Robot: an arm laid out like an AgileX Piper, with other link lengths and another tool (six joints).
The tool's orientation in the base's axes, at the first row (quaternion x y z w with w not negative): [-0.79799, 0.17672, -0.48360, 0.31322]
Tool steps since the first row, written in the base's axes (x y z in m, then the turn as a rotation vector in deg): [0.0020, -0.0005, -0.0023, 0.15, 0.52, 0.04]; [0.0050, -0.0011, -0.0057, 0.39, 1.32, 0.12]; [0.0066, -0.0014, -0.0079, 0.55, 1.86, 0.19]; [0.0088, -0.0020, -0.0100, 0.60, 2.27, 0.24]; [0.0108, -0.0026, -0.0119, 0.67, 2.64, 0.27]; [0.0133, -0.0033, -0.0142, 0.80, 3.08, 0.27]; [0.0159, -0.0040, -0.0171, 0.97, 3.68, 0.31]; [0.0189, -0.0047, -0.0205, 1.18, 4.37, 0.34]
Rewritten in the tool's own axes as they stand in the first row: [-0.0003, 0.0020, 0.0024, -0.21, -0.41, 0.29]; [-0.0008, 0.0047, 0.0060, -0.51, -1.05, 0.74]; [-0.0013, 0.0065, 0.0080, -0.70, -1.49, 1.03]; [-0.0013, 0.0084, 0.0105, -0.89, -1.83, 1.20]; [-0.0013, 0.0101, 0.0127, -1.05, -2.12, 1.37]; [-0.0012, 0.0123, 0.0154, -1.25, -2.45, 1.63]; [-0.0015, 0.0148, 0.0185, -1.49, -2.92, 1.96]; [-0.0019, 0.0176, 0.0220, -1.78, -3.44, 2.36]
